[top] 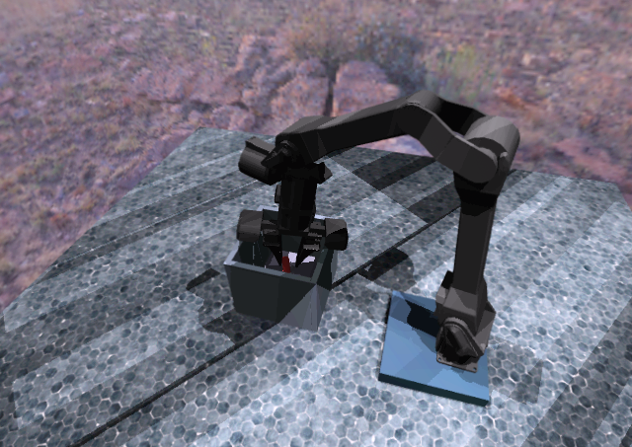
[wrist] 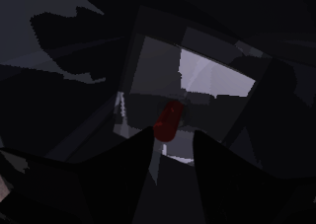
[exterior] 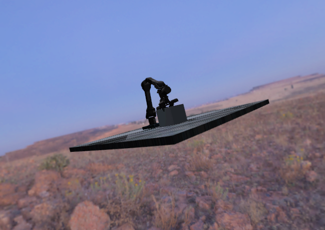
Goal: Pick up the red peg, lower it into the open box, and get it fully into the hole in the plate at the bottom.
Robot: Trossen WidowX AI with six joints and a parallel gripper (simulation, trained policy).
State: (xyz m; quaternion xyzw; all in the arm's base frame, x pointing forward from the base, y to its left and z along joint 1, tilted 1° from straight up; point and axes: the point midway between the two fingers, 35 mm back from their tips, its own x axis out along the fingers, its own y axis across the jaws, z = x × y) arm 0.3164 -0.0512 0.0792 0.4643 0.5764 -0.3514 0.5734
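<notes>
My gripper tip is now 10 mm short of the red peg and 30 mm above it. Also, from my gripper tip: plate: 10 mm ahead, 10 mm to the right, 30 mm below.
</notes>
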